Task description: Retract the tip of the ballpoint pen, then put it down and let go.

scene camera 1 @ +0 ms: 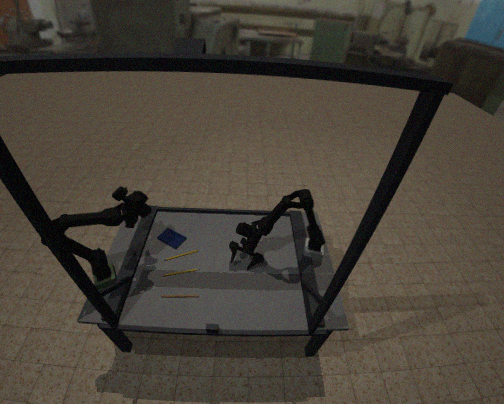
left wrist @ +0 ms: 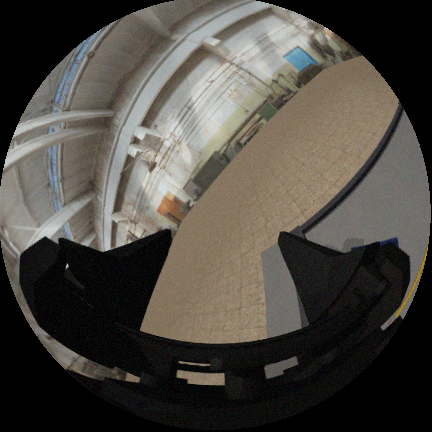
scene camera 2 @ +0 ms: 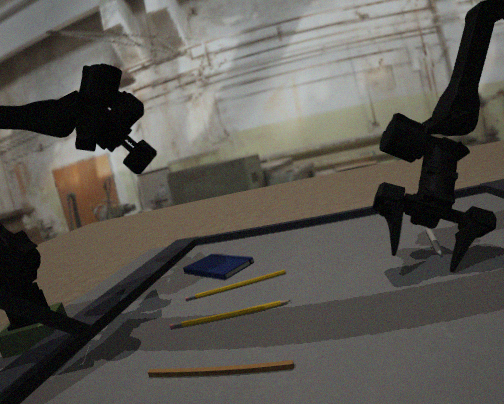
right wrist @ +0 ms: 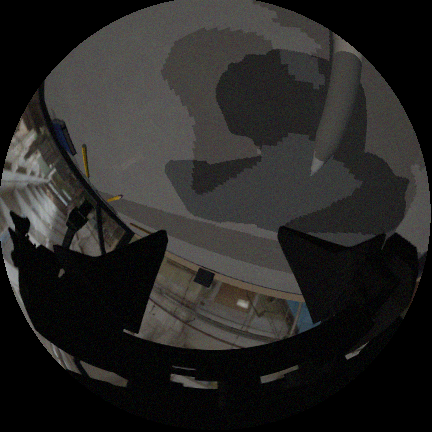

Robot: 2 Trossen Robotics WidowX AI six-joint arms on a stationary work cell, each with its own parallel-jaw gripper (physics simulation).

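Frame: origin at the left arm's base, x down, y left, z ahead, level; millimetres.
Seen in the pictures: left gripper, fingertip midpoint: (left wrist: 226, 236) (scene camera 2: 127, 140); right gripper, fingertip midpoint: (scene camera 1: 239, 266) (scene camera 2: 423, 263) (right wrist: 223, 234); left arm's base, origin of the base link: (scene camera 1: 103, 274) (right wrist: 89, 202); right arm's base, origin of the base link: (scene camera 1: 314, 246).
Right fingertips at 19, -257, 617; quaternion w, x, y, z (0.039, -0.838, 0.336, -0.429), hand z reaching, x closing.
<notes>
Pixels of each thing's top centre, then the offset from my right fingertips to it, as dx, dy, dz. Level surfaces: height alone.
- ballpoint pen, middle of its top: (scene camera 2: 433, 235) +8, +76, +115
- grey table top, its level: dx +21
- blue book, middle of its top: (scene camera 2: 216, 262) (right wrist: 59, 136) (scene camera 1: 171, 237) +9, +354, -237
- orange-brown stick, middle of its top: (scene camera 2: 215, 368) (scene camera 1: 179, 295) +14, -5, -322
The ballpoint pen (scene camera 2: 433, 241) (right wrist: 342, 100) lies on the grey table top (scene camera 1: 225, 310) (scene camera 2: 350, 360). It has a pale rear part and a grey front part ending in a light cone; its rear end is cut off in the right wrist view. I cannot make the pen out in scene camera 1. My right gripper (scene camera 1: 242, 265) (scene camera 2: 424, 262) (right wrist: 223, 234) is open and empty, pointing down low over the table at the pen. The pen shows between its fingers in scene camera 2. My left gripper (left wrist: 226, 236) is open and empty, raised over the far left edge, far from the pen.
A blue book (scene camera 1: 171, 238) (scene camera 2: 215, 265) lies at the left back. Two yellow pencils (scene camera 1: 181, 255) (scene camera 2: 230, 314) and an orange-brown stick (scene camera 1: 180, 296) (scene camera 2: 221, 369) lie in front of it. A dark frame post (scene camera 1: 370, 215) rises at the table's right.
</notes>
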